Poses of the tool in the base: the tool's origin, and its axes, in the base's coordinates. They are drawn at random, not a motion.
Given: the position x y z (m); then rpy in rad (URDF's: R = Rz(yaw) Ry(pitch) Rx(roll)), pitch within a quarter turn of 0, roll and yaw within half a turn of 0.
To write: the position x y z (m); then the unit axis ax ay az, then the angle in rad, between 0 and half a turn. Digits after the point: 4 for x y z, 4 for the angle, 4 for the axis.
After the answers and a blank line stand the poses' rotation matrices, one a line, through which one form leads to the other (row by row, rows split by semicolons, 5 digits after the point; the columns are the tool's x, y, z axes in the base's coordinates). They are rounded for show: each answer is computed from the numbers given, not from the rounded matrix.
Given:
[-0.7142 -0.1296 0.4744 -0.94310 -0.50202 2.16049]
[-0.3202 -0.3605 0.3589 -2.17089 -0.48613 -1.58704]
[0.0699 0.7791 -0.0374 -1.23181 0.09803 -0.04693]
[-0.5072 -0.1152 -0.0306 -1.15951 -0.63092 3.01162]
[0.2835 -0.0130 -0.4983 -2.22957 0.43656 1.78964]
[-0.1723 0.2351 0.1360 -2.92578 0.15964 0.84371]
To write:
[-0.7142 -0.1296 0.4744 -0.0141 -0.5709 0.8209 2.0803]
[-0.3202 -0.3605 0.3589 -0.6917 0.5407 -0.4787 2.8084]
[0.0699 0.7791 -0.0374 -0.9956 0.0925 0.0158 1.2337]
[-0.5072 -0.1152 -0.0306 0.2309 -0.5502 0.8025 2.6954]
[0.2835 -0.0130 -0.4983 -0.6271 -0.6284 0.4602 2.9064]
[-0.1723 0.2351 0.1360 -0.9096 -0.3988 0.1165 3.0105]

-0.48749 -0.70468 -0.51553; 0.72856 -0.00290 -0.68497; 0.48120 -0.70951 0.51482
-0.01436 -0.57091 0.82089; -0.88403 -0.37635 -0.27721; 0.46721 -0.72967 -0.49930
0.99410 -0.07660 0.07675; -0.04669 0.33650 0.94053; -0.09787 -0.93856 0.33093
-0.80067 -0.58795 0.11504; 0.10466 -0.32634 -0.93944; 0.58989 -0.74015 0.32282
-0.19674 0.67013 -0.71569; 0.88460 -0.19347 -0.42433; -0.42282 -0.71658 -0.55474
0.65624 0.70716 -0.26320; 0.73761 -0.67471 0.02633; -0.15896 -0.21142 -0.96438

